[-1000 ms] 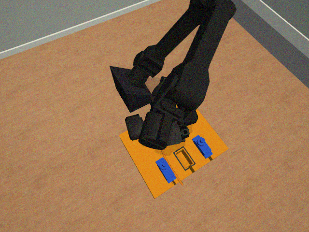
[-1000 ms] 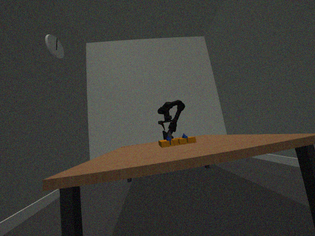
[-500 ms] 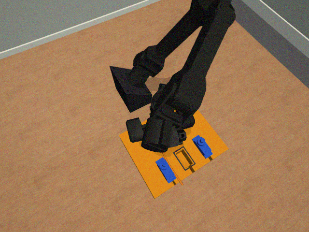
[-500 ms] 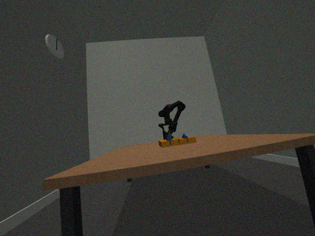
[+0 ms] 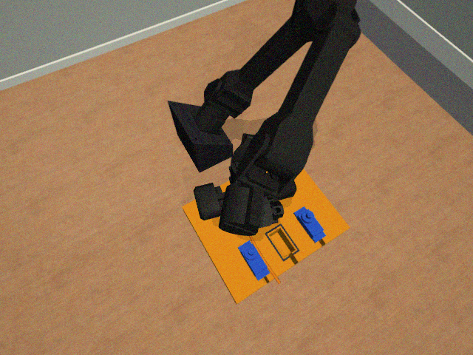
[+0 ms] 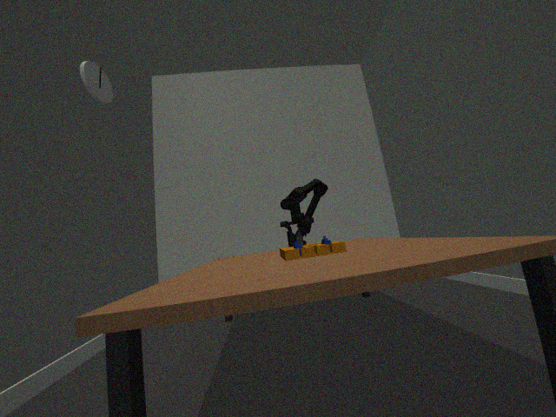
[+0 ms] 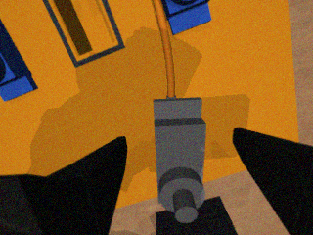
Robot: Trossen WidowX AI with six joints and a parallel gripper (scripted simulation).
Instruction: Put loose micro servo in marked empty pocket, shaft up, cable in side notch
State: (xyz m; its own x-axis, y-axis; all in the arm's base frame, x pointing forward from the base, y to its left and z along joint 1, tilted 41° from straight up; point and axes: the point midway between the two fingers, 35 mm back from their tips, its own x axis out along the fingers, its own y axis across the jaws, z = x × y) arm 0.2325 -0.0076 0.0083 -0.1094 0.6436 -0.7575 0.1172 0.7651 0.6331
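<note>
The orange deck is 1 cm behind my gripper tip, 4 cm to the left of it and 7 cm below it.
</note>
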